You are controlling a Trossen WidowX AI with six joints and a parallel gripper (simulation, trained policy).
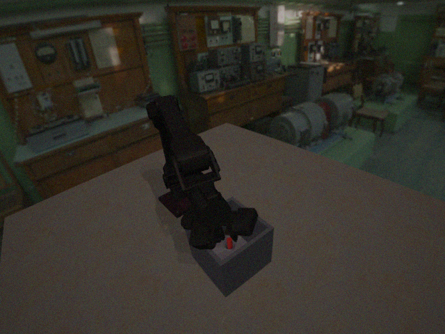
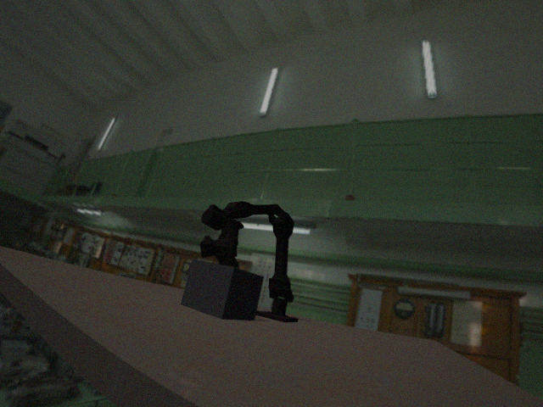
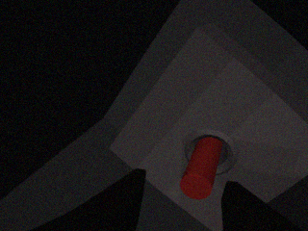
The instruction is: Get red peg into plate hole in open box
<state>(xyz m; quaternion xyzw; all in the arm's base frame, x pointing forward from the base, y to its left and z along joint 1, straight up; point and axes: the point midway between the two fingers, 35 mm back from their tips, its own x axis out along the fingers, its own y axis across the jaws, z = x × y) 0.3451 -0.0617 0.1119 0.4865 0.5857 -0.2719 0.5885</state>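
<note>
My gripper tip is 5 cm above the red peg and 1 cm past it. From my gripper tip the other things lie so: pale plate: 5 cm below, 1 cm behind.
</note>
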